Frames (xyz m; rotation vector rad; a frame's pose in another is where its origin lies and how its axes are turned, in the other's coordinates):
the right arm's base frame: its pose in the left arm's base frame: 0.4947 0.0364 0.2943 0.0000 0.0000 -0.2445
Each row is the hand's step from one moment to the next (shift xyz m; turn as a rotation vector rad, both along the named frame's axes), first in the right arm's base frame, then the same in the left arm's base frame.
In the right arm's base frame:
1: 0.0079 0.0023 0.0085 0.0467 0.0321 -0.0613
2: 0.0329 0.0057 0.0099 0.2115 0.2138 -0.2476
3: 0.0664 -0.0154 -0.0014 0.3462 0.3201 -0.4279
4: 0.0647 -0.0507 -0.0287 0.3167 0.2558 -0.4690
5: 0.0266 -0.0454 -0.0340 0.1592 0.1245 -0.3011
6: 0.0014 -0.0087 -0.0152 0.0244 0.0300 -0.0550
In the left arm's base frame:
1: 0.0082 0.0003 0.0085 0.0531 0.0198 -0.0613
2: 0.0333 -0.0024 0.0099 0.2570 0.1562 -0.2476
3: 0.0607 -0.0310 -0.0014 0.4134 0.2268 -0.4279
4: 0.0505 -0.0649 -0.0287 0.3692 0.1715 -0.4690
5: 0.0148 -0.0505 -0.0340 0.1846 0.0823 -0.3011
6: -0.0007 -0.0088 -0.0152 0.0309 0.0232 -0.0550

